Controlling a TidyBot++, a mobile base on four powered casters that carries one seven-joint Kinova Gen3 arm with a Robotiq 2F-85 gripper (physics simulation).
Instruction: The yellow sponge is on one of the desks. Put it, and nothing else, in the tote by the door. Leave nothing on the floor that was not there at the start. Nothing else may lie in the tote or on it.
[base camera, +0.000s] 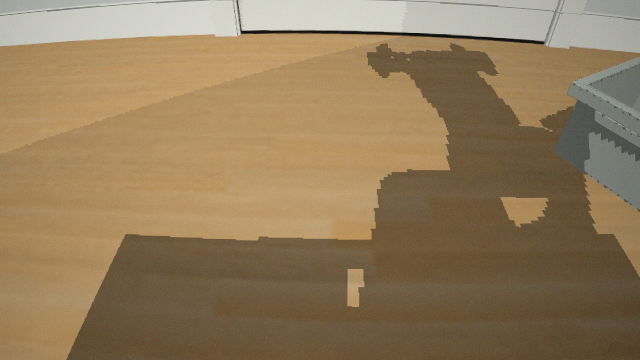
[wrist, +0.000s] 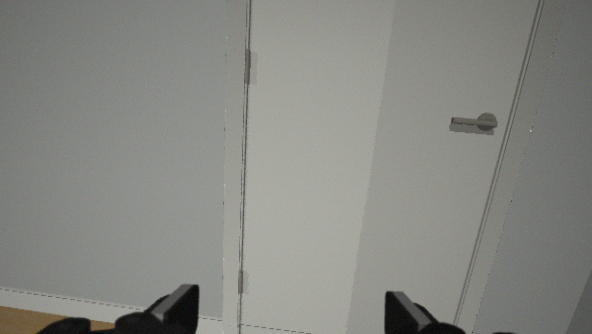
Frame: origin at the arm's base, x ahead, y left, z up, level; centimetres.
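Seen in the pictures: gripper, fingertip midpoint: (wrist: 291, 309).
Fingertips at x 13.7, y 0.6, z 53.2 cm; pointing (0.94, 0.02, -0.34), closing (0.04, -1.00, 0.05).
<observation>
A point is followed by its place in that frame.
A grey tote (base camera: 580, 130) @(x 52.6, y -37.7, z -34.1 cm) stands on the floor at the right edge of the base camera view; part of its rim, near corner and side walls show, and little of its inside. The white door (base camera: 325, 17) @(x 100.4, y -0.6, z -35.4 cm) (wrist: 310, 150) @(x 100.4, y -0.2, z 39.1 cm) is beyond it, with a lever handle at the right in the wrist view. My gripper (wrist: 291, 309) @(x 13.7, y 0.6, z 53.2 cm) is open, with its two fingers wide apart at the bottom of the wrist view and the door behind them. The yellow sponge and the desks do not show in either view.
The wood floor (base camera: 200, 165) @(x 50.9, y 17.6, z -39.6 cm) carries the shadow of the robot and its arm, which reaches towards the door and beside the tote. A grey wall (wrist: 110, 150) @(x 104.5, y 66.8, z 32.0 cm) with a white baseboard (base camera: 100, 27) @(x 102.9, y 58.0, z -36.4 cm) runs left of the door. More wall (wrist: 555, 175) @(x 99.8, y -75.5, z 38.3 cm) is at the right.
</observation>
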